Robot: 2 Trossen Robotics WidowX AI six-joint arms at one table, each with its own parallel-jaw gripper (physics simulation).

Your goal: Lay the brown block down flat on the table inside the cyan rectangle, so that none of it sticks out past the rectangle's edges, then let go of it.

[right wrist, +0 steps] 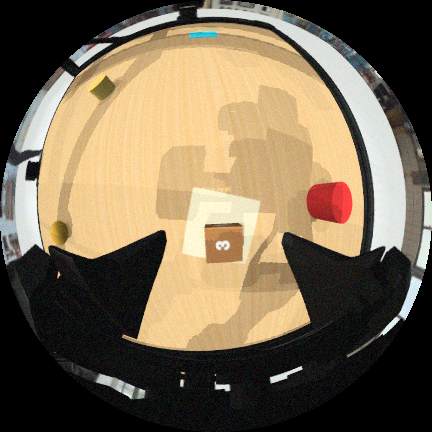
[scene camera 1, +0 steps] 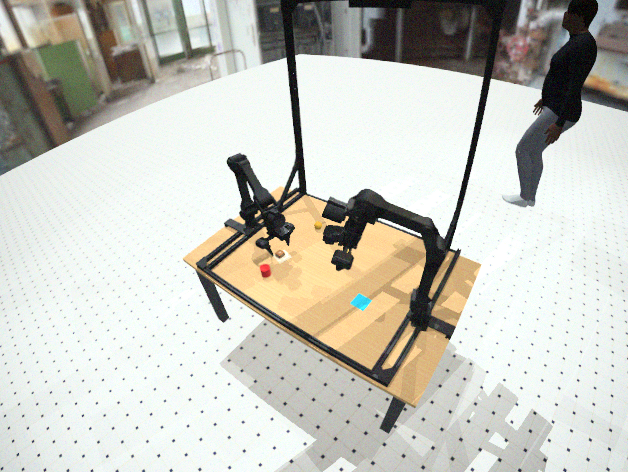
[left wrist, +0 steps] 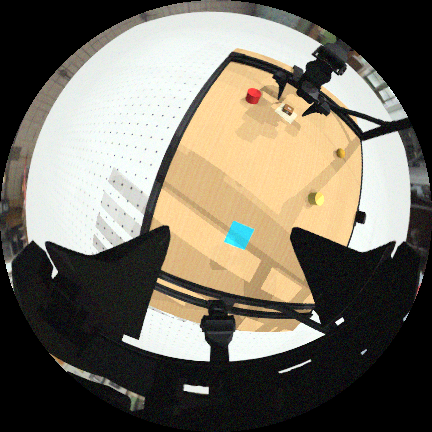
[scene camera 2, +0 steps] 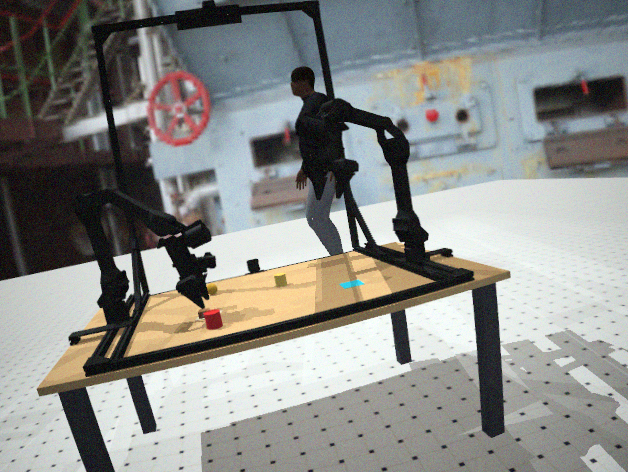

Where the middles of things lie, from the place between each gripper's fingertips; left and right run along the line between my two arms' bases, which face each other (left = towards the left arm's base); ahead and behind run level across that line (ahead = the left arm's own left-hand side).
Labels:
My left gripper is now 370 mm to the left of the red cylinder [right wrist: 331, 201], 250 mm above it and 50 mm short of it. From my left hand the other things lie so: brown block [right wrist: 223, 241] 400 mm to the right, 260 mm below, 70 mm behind; then cream pad [right wrist: 206, 206] 390 mm to the right, 270 mm below, 70 mm behind.
Now: the cream pad 40 mm below my right hand. The rest, counted from my right hand: brown block 10 mm to the right, 30 mm below; red cylinder 120 mm ahead, 20 mm to the left, 20 mm below.

